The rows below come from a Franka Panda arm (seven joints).
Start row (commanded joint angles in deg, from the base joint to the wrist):
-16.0 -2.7 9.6 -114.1 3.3 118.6 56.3
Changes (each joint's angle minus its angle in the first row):
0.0 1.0 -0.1 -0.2 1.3 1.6 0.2
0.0 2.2 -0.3 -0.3 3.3 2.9 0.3
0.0 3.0 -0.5 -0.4 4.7 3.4 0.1
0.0 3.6 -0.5 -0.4 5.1 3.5 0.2
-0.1 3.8 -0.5 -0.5 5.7 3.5 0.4
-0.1 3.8 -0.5 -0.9 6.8 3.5 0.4
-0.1 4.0 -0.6 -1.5 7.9 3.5 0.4
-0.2 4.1 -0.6 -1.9 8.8 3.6 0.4
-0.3 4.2 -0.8 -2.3 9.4 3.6 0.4
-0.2 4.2 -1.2 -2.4 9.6 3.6 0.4
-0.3 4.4 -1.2 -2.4 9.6 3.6 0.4
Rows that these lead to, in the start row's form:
-16.0 -1.7 9.5 -114.3 4.6 120.2 56.5
-16.0 -0.5 9.3 -114.4 6.6 121.5 56.6
-16.0 0.3 9.1 -114.5 8.0 122.0 56.4
-16.0 0.9 9.1 -114.5 8.4 122.1 56.5
-16.1 1.1 9.1 -114.6 9.0 122.1 56.7
-16.1 1.1 9.1 -115.0 10.1 122.1 56.7
-16.1 1.3 9.0 -115.6 11.2 122.1 56.7
-16.2 1.4 9.0 -116.0 12.1 122.2 56.7
-16.3 1.5 8.8 -116.4 12.7 122.2 56.7
-16.2 1.5 8.4 -116.5 12.9 122.2 56.7
-16.3 1.7 8.4 -116.5 12.9 122.2 56.7

